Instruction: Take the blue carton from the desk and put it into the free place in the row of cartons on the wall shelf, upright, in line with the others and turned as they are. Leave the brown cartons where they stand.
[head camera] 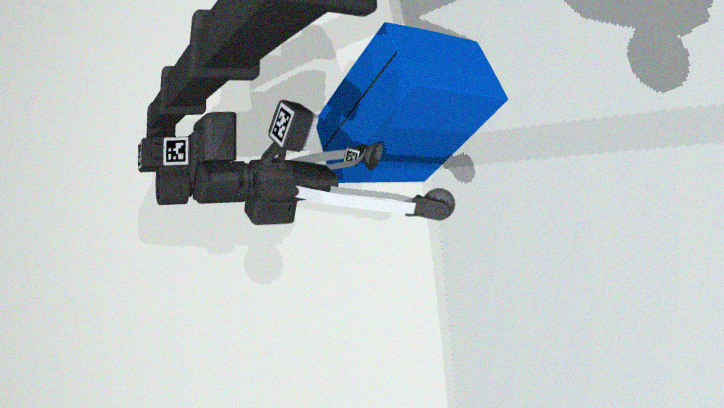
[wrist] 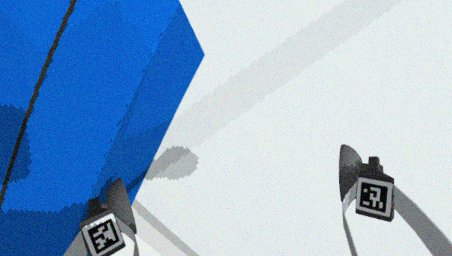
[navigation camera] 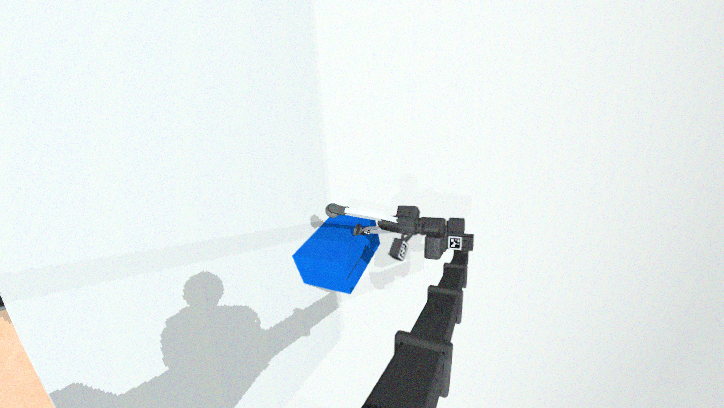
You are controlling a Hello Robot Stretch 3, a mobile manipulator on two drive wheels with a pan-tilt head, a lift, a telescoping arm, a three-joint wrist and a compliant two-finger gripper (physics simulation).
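Frame: origin at the robot's base, x ahead, y left, z up, level; millimetres.
Where they show: gripper, fingertip midpoint: (head camera: 415, 178) (navigation camera: 341, 220).
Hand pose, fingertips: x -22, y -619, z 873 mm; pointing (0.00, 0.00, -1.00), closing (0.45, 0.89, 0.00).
Note:
After its pixels a point has its place.
My gripper (head camera: 406, 179) {x -22, y -619, z 873 mm} (navigation camera: 345, 220) {x -22, y -619, z 873 mm} (wrist: 233, 182) {x -22, y -619, z 873 mm} is open, with its fingertips wide apart and no object between them. In the head view one fingertip overlaps the lower part of a large blue box (head camera: 430, 96) {x -128, y -594, z 859 mm} (navigation camera: 329, 258) {x -130, y -590, z 853 mm} (wrist: 100, 90); the other is beyond its lower edge. In the wrist view the box fills the upper left, behind the left fingertip. Whether they touch is unclear. The box has a thin dark line down one side and looks wider than the finger gap. I cannot tell whether it is the task's carton. The desk, wall shelf and brown cartons do not show.
Two pale walls (head camera: 582, 304) {x 155, y -443, z 721 mm} (navigation camera: 582, 126) {x 241, y -790, z 1497 mm} meet in a corner near the gripper. The black telescoping arm (head camera: 227, 50) {x -85, y -333, z 1213 mm} (navigation camera: 417, 369) {x -83, y -198, z 1207 mm} reaches toward them beside the blue box. Shadows of the robot fall on the walls. A peach-coloured surface (navigation camera: 17, 369) {x -514, y -18, z 1 mm} shows at the navigation view's lower left.

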